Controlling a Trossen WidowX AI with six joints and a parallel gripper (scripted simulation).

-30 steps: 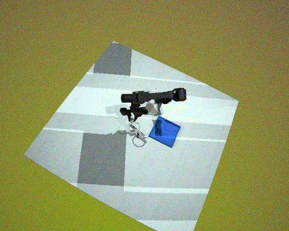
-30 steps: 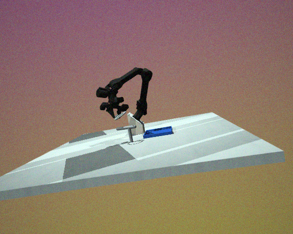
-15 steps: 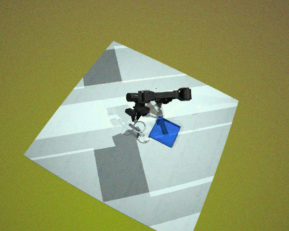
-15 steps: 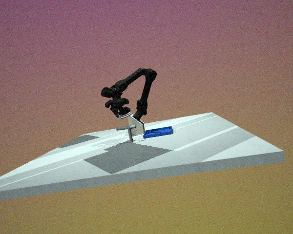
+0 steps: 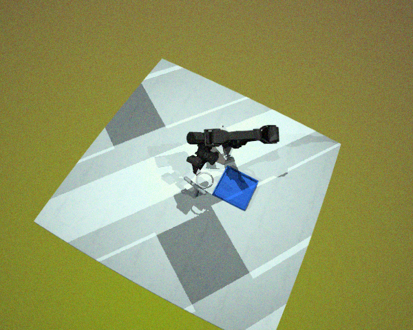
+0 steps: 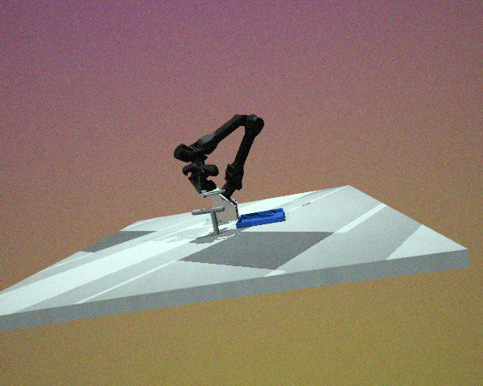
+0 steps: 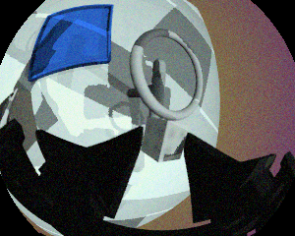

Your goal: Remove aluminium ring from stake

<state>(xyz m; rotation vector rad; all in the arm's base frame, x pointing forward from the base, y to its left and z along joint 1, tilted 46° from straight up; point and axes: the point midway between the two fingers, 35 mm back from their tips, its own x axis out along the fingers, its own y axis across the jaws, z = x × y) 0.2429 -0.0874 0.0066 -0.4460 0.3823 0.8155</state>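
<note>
My gripper tip is now 20 mm short of the aluminium ring and 40 mm to the right of it. Also, from my gripper tip: blue tray: 80 mm behind, 210 mm to the left, 150 mm below.
</note>
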